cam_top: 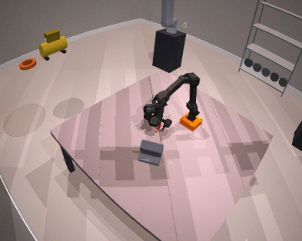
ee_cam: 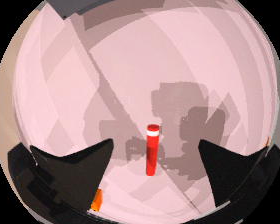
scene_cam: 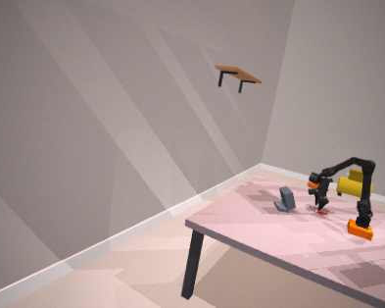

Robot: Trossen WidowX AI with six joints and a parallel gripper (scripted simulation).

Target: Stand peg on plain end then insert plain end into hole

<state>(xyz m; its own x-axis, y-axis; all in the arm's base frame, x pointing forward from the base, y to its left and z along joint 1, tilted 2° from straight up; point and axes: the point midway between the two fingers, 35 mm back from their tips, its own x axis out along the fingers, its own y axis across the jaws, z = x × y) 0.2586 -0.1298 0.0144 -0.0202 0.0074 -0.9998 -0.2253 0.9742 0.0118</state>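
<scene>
The red peg is 30 mm below my gripper tip and 20 mm behind it. Round my gripper tip: grey sloped panel: 200 mm ahead, 120 mm to the left, 50 mm above.
</scene>
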